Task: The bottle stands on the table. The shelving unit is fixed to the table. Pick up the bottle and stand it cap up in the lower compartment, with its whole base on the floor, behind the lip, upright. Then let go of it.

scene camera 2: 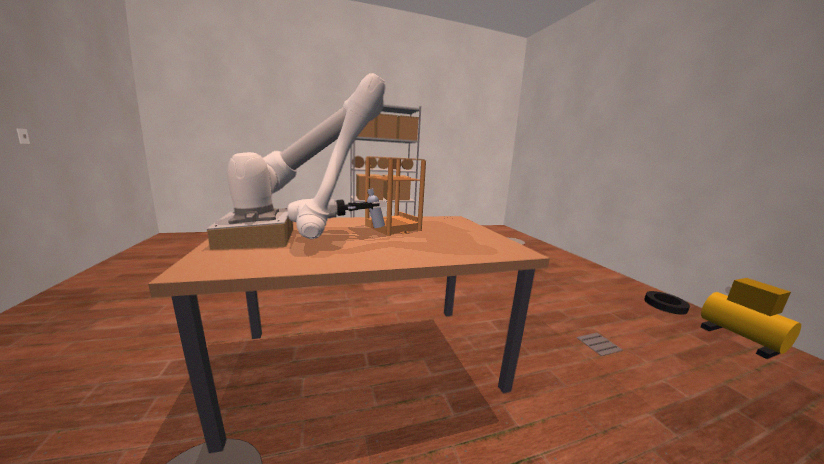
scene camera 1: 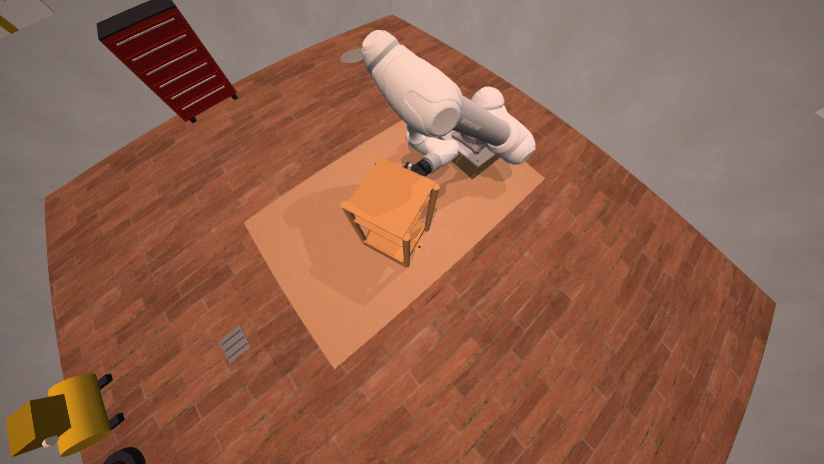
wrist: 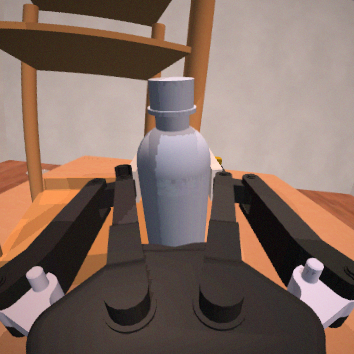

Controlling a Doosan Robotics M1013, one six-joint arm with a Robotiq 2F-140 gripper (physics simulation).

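Places are measured from the arm's base along level axes (x up, y ahead, z left), in centimetres.
Pixels of known places: gripper, between the fingertips: (scene camera 2: 384, 203); arm's base, origin of its link: (scene camera 2: 255, 217) (scene camera 1: 473, 138).
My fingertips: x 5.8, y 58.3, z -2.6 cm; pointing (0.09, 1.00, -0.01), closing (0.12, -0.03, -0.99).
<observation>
For each thing: its middle in the pictures, then the offset to it from my fingertips. Level surfaces: height alone.
- grey-blue bottle, middle of its body: (wrist: 174, 196) (scene camera 2: 374, 208) dx -2.1, dy -4.9, dz -0.1 cm
- shelving unit, middle of its body: (wrist: 89, 118) (scene camera 1: 394, 219) (scene camera 2: 394, 193) dx +3.2, dy +8.5, dz +12.3 cm
- wooden table, height of its surface: dx -15.9 cm
The grey-blue bottle (scene camera 2: 377, 214) (wrist: 173, 180) is cap up between my fingers; it leans a little, cap toward the robot, in scene camera 2. My gripper (scene camera 2: 373, 205) (wrist: 173, 160) is shut on its body. In scene camera 1 my gripper's dark body shows at the robot-side edge of the shelving unit (scene camera 1: 392, 195) (scene camera 2: 390, 198) (wrist: 199, 55), whose top hides most of the bottle. In the wrist view the bottle stands in front of the thick right post, and the lower compartment's floor and lip lie to its left. Whether its base touches anything is hidden.
The unit's posts and middle shelf are close to the bottle and fingers. The wooden table (scene camera 1: 340, 340) (scene camera 2: 345, 262) (wrist: 270, 192) carries the robot's base block (scene camera 2: 250, 235). A metal storage rack (scene camera 2: 419, 132), a red cabinet (scene camera 1: 167, 63) and a yellow compressor (scene camera 1: 83, 412) (scene camera 2: 749, 322) stand away from the table.
</observation>
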